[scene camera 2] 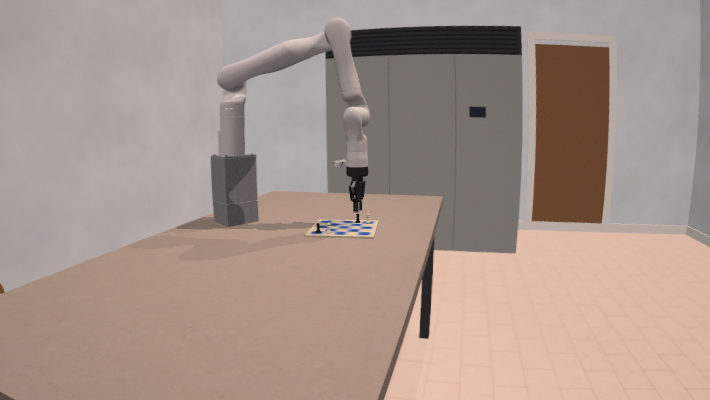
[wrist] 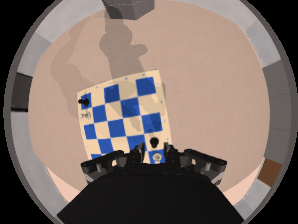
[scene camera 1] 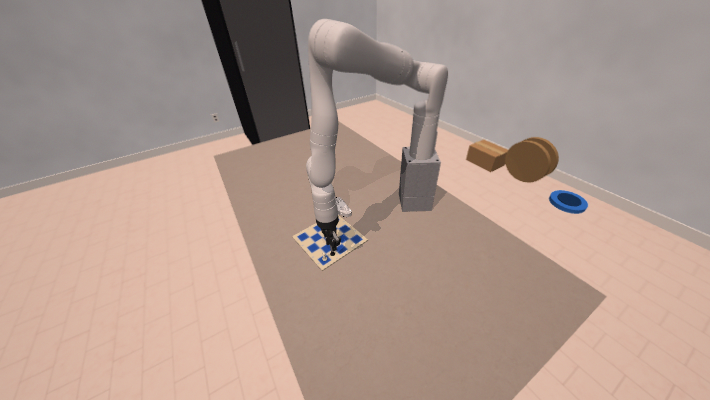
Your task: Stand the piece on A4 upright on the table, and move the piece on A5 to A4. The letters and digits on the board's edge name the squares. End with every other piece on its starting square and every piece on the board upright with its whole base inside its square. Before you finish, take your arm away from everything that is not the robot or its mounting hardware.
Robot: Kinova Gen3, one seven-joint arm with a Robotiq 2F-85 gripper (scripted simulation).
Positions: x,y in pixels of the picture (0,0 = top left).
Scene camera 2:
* cream chessboard: 340,228
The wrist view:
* my gripper: 154,147
